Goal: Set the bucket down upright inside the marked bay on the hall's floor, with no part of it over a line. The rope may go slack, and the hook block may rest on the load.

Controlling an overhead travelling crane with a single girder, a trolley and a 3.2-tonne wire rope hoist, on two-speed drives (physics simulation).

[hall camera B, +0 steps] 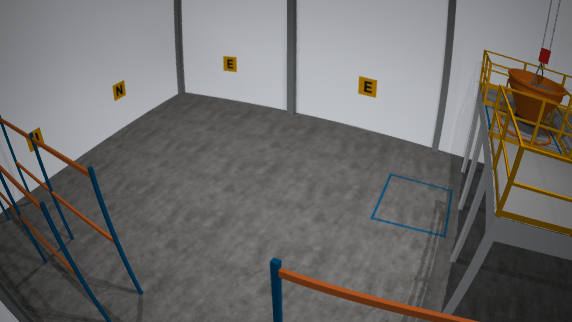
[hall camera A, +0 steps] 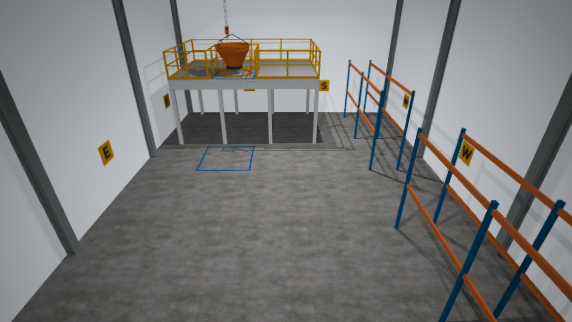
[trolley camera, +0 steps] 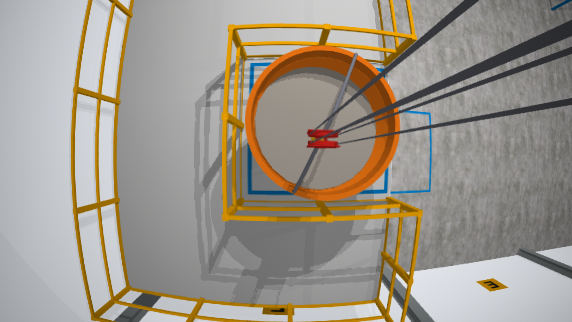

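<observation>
The orange bucket [hall camera A: 233, 54] [hall camera B: 532, 102] [trolley camera: 320, 57] is upright at the raised platform, within the railing's recess and over a blue marked square [trolley camera: 270, 192] on the deck. An orange ring shows beneath it; whether it touches the deck I cannot tell. My red hook block [hall camera A: 226, 30] [hall camera B: 544, 56] [trolley camera: 323, 139] is above the bucket, its hook on the raised bail; the hook itself is small. The marked bay [hall camera A: 223, 170] [hall camera B: 408, 227] [trolley camera: 430, 150] is a blue outline on the hall's floor, in front of the platform, partly hidden by it in the trolley view.
The white platform [hall camera A: 295, 84] [hall camera B: 530, 245] [trolley camera: 165, 150] has yellow railings [trolley camera: 227, 170] on three sides of the bucket; the recess opens towards the floor bay. Blue and orange racks [hall camera A: 408, 180] [hall camera B: 276, 295] stand along the west side. Grey columns line the walls.
</observation>
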